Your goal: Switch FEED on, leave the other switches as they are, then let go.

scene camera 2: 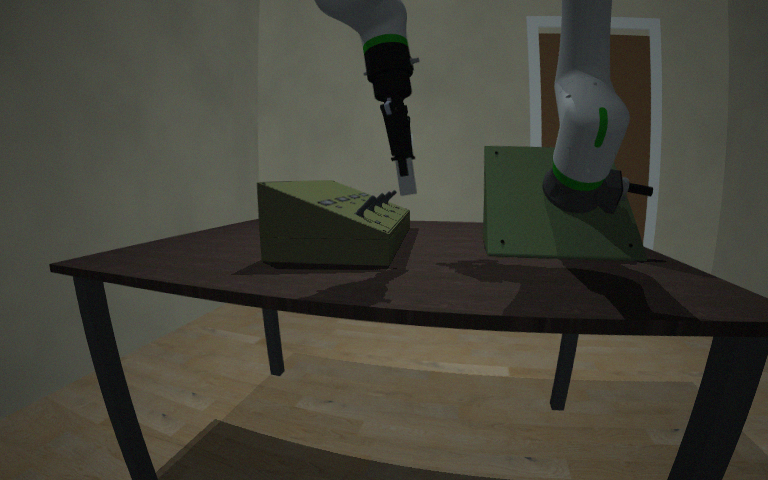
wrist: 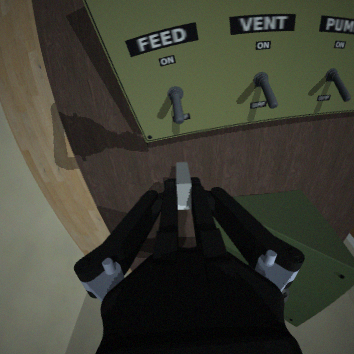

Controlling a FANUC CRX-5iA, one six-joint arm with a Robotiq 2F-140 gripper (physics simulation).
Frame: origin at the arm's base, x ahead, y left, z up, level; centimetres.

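Seen in the pictures: gripper, fingertip midpoint: point(scene camera 2: 408, 194) point(wrist: 181, 171); arm's base, link origin: point(scene camera 2: 572, 189).
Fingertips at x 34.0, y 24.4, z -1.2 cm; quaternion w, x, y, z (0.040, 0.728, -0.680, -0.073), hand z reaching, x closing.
Note:
Pixels of each thing's middle, then the offset from my fingertips to it. Level surfaces: height alone.
- sloped green switch panel, body centre: point(wrist: 285, 29) point(scene camera 2: 348, 218) dy -14.6, dx +21.0, dz -6.9 cm
- FEED switch, body centre: point(wrist: 177, 106) point(scene camera 2: 366, 204) dy +0.9, dx +8.5, dz -2.0 cm
- VENT switch, body centre: point(wrist: 267, 91) point(scene camera 2: 377, 201) dy -10.7, dx +11.3, dz -2.0 cm
- PUMP switch, body centre: point(wrist: 340, 86) dy -22.4, dx +14.2, dz -2.0 cm
- dark table, surface height: dz -12.8 cm
The sloped green switch panel point(scene camera 2: 334, 243) point(wrist: 215, 60) stands on the table. In the wrist view the FEED switch point(wrist: 177, 106) is at the panel's lower left corner, its lever pointing down to the OFF label. The VENT switch point(wrist: 266, 91) and the PUMP switch point(wrist: 339, 85) are to its right, their levers also toward OFF. In the scene view the levers point(scene camera 2: 376, 202) overlap one another, and which is which cannot be told. My gripper point(scene camera 2: 407, 192) point(wrist: 181, 171) is shut and empty. Its fingertips are above the panel's low edge, apart from the levers, and below the FEED lever in the wrist view.
A green wedge-shaped block point(scene camera 2: 512, 198) point(wrist: 300, 280) stands on the dark table point(scene camera 2: 215, 249) point(wrist: 210, 160) beside the panel, with the robot's base mounted against it. The panel's label plates are above the switches. A door point(scene camera 2: 634, 113) is in the wall behind.

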